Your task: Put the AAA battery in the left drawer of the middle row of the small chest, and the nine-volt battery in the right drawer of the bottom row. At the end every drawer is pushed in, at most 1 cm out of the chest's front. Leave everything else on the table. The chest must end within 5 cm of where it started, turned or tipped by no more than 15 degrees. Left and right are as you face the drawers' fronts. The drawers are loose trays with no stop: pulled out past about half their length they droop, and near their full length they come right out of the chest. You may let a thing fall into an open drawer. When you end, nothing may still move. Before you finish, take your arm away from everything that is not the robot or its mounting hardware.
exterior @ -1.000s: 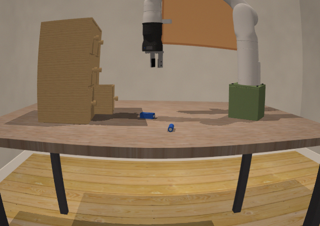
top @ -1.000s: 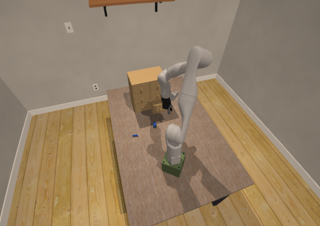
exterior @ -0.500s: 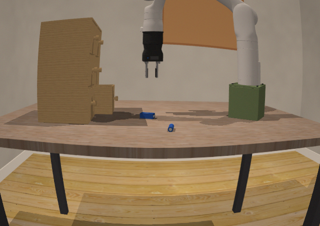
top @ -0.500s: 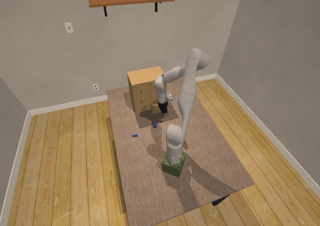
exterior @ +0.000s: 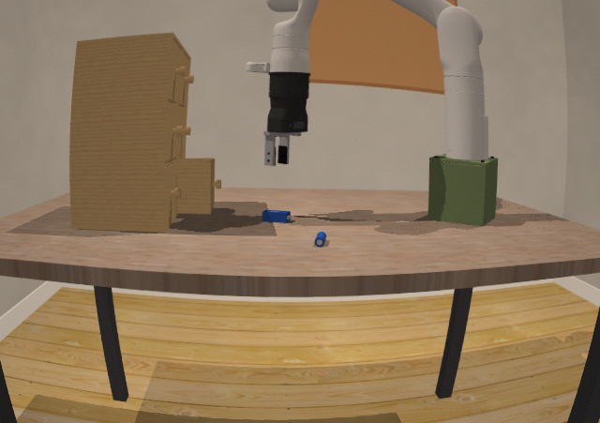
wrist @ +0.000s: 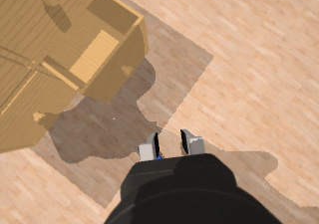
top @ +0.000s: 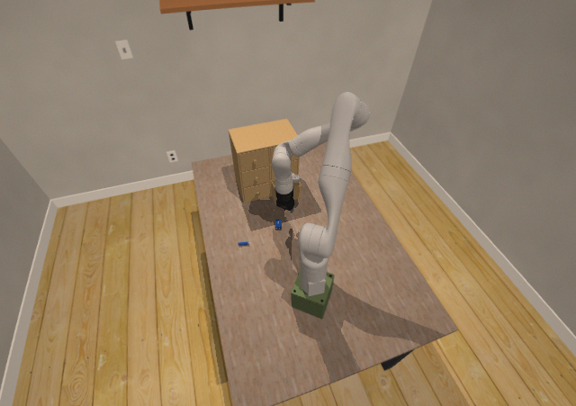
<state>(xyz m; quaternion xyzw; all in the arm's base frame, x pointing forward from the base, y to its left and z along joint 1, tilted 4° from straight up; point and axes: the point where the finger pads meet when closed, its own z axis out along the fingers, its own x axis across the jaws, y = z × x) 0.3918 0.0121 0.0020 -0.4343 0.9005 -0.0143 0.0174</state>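
My hand is 11 cm above the blue nine-volt battery, 5 cm to the right of it and 1 cm past it. From my hand the other things lie so: blue AAA battery (23 cm to the left, 11 cm below, 8 cm behind); red cylinder battery (22 cm ahead, 11 cm to the left, 1 cm above).
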